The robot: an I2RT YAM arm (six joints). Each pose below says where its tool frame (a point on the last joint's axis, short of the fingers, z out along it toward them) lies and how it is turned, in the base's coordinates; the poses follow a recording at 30 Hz.
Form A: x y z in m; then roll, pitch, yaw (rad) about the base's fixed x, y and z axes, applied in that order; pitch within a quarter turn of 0, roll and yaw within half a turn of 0.
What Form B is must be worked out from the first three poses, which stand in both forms.
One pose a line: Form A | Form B
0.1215 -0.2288 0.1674 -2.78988 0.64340 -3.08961 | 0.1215 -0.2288 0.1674 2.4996 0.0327 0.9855 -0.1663
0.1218 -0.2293 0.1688 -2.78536 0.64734 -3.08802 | 0.1218 -0.2293 0.1688 2.4956 0.0330 0.9852 -0.1682
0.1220 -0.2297 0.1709 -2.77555 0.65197 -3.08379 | 0.1220 -0.2297 0.1709 2.4907 0.0331 0.9845 -0.1723
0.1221 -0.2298 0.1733 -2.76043 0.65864 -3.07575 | 0.1221 -0.2298 0.1733 2.4832 0.0324 0.9834 -0.1783
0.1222 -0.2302 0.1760 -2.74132 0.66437 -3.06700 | 0.1222 -0.2302 0.1760 2.4766 0.0320 0.9820 -0.1861
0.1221 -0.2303 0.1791 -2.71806 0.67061 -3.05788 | 0.1221 -0.2303 0.1791 2.4696 0.0323 0.9801 -0.1958
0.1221 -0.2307 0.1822 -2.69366 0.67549 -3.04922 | 0.1221 -0.2307 0.1822 2.4639 0.0329 0.9780 -0.2061
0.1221 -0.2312 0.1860 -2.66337 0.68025 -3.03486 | 0.1221 -0.2312 0.1860 2.4572 0.0319 0.9754 -0.2183
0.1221 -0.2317 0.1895 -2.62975 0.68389 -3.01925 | 0.1221 -0.2317 0.1895 2.4512 0.0308 0.9723 -0.2319
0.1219 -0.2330 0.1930 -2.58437 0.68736 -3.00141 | 0.1219 -0.2330 0.1930 2.4450 0.0309 0.9676 -0.2507
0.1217 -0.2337 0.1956 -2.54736 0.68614 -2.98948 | 0.1217 -0.2337 0.1956 2.4442 0.0317 0.9633 -0.2665
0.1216 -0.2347 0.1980 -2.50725 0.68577 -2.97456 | 0.1216 -0.2347 0.1980 2.4417 0.0318 0.9585 -0.2832
